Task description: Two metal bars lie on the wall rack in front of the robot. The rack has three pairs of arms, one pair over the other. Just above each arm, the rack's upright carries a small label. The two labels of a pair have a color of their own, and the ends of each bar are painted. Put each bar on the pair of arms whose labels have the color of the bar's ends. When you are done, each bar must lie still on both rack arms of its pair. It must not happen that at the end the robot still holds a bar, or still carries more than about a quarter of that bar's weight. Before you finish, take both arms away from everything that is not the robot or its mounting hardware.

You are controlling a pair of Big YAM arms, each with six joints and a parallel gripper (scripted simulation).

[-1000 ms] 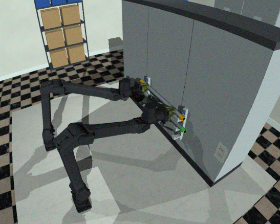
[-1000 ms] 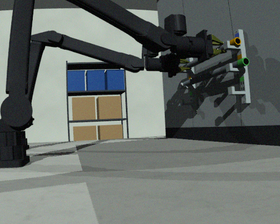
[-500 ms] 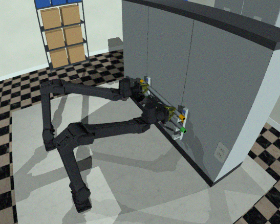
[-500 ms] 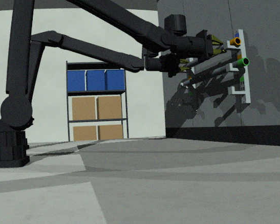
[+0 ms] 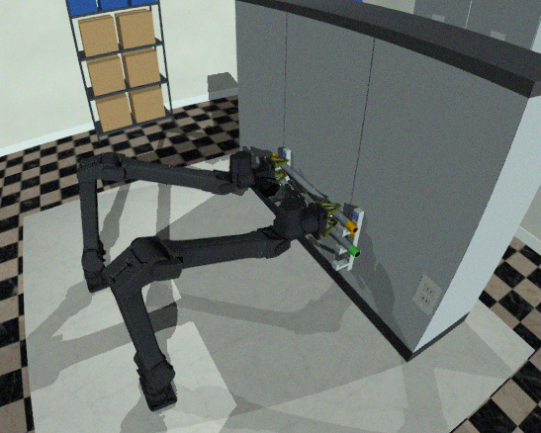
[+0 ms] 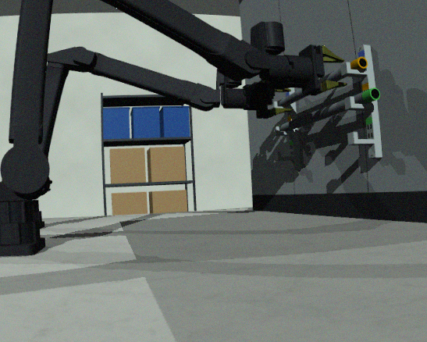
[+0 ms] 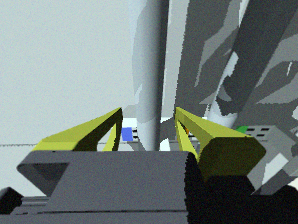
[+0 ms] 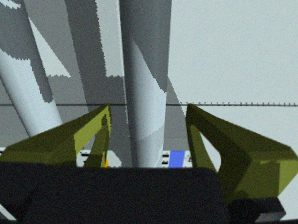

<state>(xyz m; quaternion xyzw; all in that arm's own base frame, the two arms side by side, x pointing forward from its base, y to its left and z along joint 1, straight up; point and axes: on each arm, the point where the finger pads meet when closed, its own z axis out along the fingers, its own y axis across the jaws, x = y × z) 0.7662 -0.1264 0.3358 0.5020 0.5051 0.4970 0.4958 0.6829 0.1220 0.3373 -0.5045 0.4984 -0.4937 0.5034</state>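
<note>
Right now the green-ended bar is 2 cm behind my left hand, 16 cm to the right of it and 8 cm below it. From my left hand the other things lie so: grey cabinet wall 17 cm ahead, 14 cm to the right, 11 cm above; then orange-ended bar 2 cm behind, 15 cm to the right; then wall outlet 6 cm behind, 67 cm to the right, 4 cm below.
</note>
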